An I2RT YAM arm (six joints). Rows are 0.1 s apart.
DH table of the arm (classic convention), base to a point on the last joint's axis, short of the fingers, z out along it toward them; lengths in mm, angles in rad. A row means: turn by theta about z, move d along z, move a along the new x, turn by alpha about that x. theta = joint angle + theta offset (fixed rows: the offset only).
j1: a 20, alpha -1.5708, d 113.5, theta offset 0
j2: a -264, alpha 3.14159, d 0, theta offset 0
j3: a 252.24, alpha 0, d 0, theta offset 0.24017
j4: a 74, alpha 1.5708, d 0, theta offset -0.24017
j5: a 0, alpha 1.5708, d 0, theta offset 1.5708
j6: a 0, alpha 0, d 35.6, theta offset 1.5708
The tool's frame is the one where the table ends.
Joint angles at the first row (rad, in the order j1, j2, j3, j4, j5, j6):
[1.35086 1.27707 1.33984 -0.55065 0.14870 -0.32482]
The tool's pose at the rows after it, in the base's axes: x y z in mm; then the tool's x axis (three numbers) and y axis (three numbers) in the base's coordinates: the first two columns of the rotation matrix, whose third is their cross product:
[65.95, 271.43, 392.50, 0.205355, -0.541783, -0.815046, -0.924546, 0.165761, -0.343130]
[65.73, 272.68, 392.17, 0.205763, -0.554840, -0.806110, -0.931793, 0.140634, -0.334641]
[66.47, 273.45, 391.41, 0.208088, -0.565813, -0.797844, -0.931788, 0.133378, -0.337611]
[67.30, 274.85, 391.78, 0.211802, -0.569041, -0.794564, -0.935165, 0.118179, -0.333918]
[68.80, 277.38, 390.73, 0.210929, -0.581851, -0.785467, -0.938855, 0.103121, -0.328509]
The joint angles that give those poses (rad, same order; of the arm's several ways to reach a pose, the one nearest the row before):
[1.34927 1.27479 1.34881 -0.56445 0.13250 -0.32805]
[1.34830 1.28532 1.36399 -0.59201 0.11095 -0.33114]
[1.34608 1.29175 1.37048 -0.60515 0.10886 -0.33725]
[1.34225 1.30015 1.38117 -0.61537 0.09229 -0.34336]
[1.33740 1.31517 1.39529 -0.63417 0.07826 -0.34780]

